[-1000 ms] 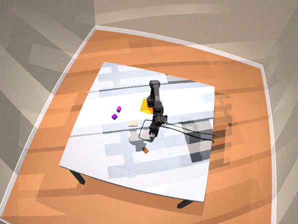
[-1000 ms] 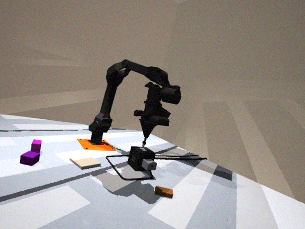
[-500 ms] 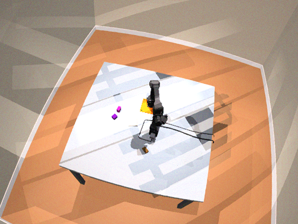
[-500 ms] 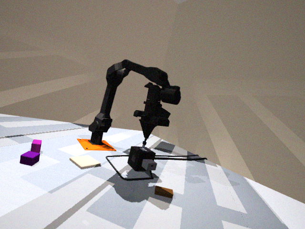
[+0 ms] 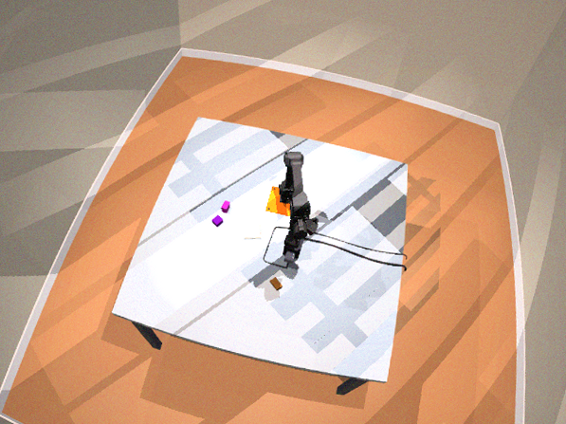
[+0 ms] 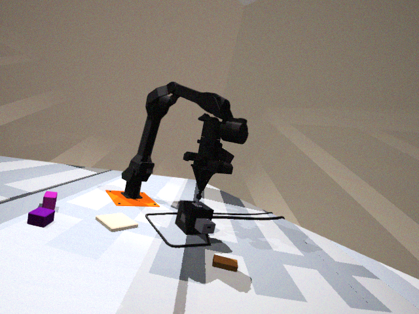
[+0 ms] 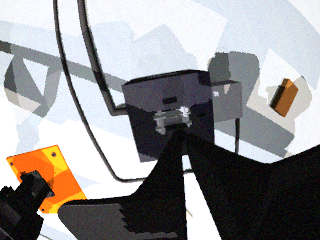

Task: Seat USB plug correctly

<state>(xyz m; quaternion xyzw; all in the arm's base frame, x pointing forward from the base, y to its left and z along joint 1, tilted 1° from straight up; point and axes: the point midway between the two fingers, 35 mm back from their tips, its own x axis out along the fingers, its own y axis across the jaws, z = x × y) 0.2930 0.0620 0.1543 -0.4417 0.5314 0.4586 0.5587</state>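
Right now the pale socket is 50 mm below my gripper tip. The rest, counted from my gripper tip: brown wedge 190 mm ahead, 60 mm to the right, 120 mm below; then USB plug 20 mm below; then beige slab 70 mm behind, 210 mm to the right, 120 mm below.
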